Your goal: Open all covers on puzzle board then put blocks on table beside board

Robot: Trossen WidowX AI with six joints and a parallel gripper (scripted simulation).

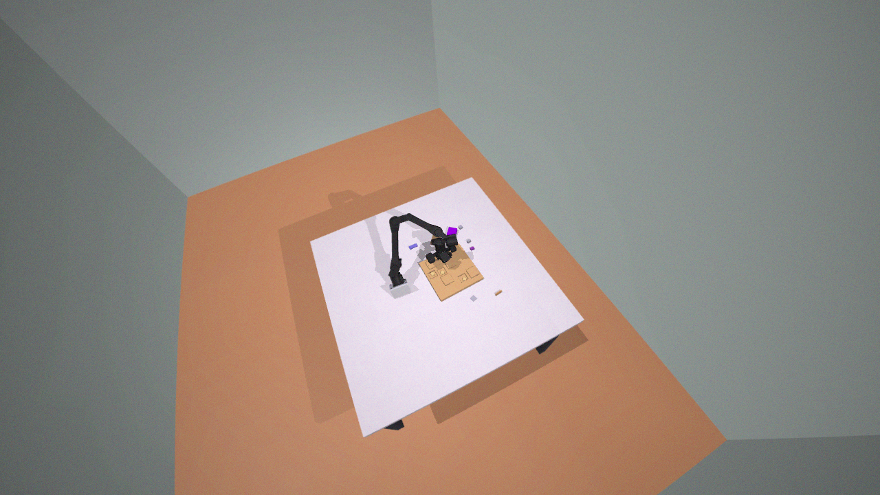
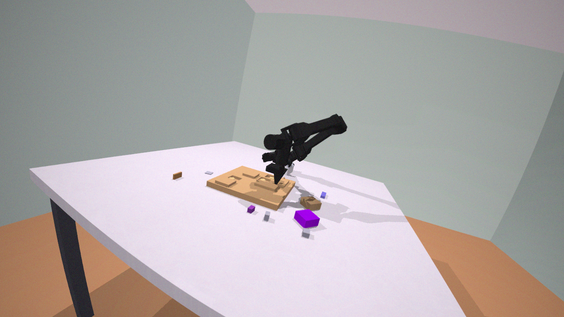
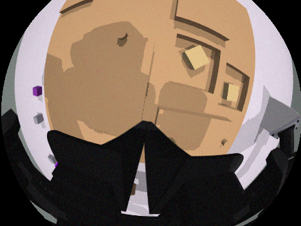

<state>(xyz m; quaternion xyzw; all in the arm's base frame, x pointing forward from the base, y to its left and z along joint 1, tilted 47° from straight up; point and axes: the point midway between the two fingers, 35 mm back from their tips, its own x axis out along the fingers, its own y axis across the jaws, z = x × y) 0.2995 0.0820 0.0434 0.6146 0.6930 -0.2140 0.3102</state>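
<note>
My gripper tip is 22 cm short of the small purple cube, 2 cm to the right of it and 3 cm above it. Round my gripper tip: large purple block (14 cm ahead, 19 cm to the left, 2 cm below); blue piece (14 cm behind, 19 cm to the left, 3 cm below); brown box (1 cm ahead, 17 cm to the left, 2 cm below).
</note>
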